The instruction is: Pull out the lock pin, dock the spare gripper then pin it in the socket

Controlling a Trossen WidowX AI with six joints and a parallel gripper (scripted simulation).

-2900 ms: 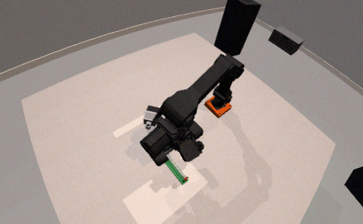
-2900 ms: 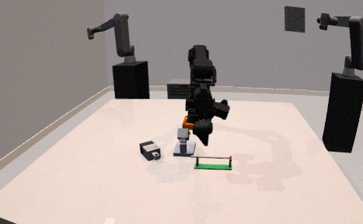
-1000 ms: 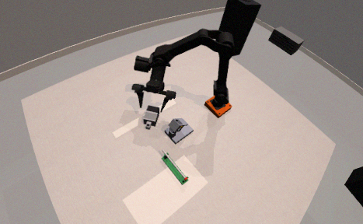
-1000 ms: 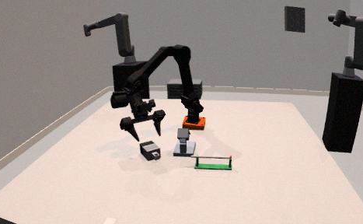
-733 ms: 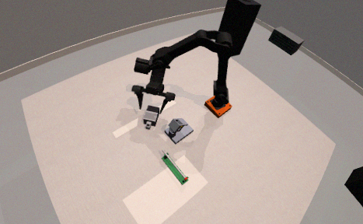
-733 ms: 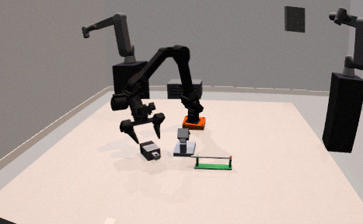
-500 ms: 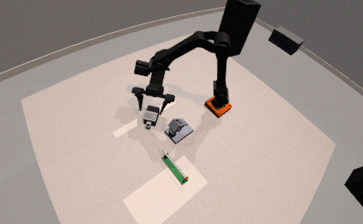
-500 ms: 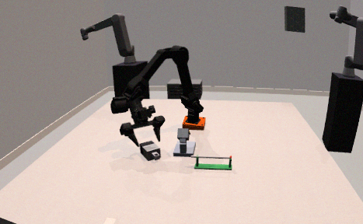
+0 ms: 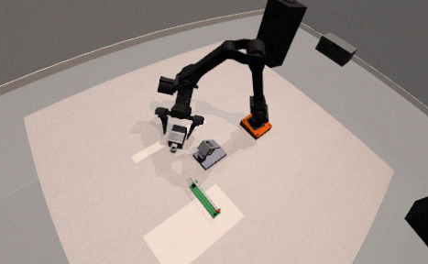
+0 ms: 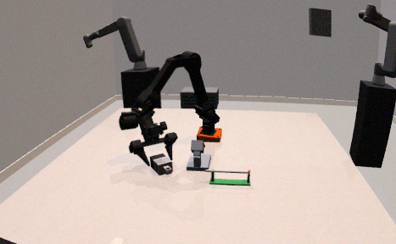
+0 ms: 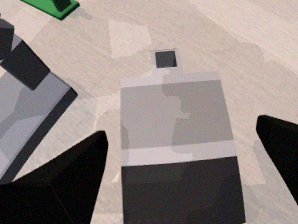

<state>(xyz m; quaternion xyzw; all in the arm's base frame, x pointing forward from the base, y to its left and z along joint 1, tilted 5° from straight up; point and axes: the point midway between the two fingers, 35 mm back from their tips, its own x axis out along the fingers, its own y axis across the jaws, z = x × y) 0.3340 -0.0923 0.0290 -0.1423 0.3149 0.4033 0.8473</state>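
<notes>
My gripper tip is now 1 cm to the right of the spare gripper and 1 cm above it. Also, from my gripper tip: green pin rest 1 cm ahead, 26 cm to the left, 1 cm below; grey mount 8 cm behind, 12 cm to the left, 2 cm above.
</notes>
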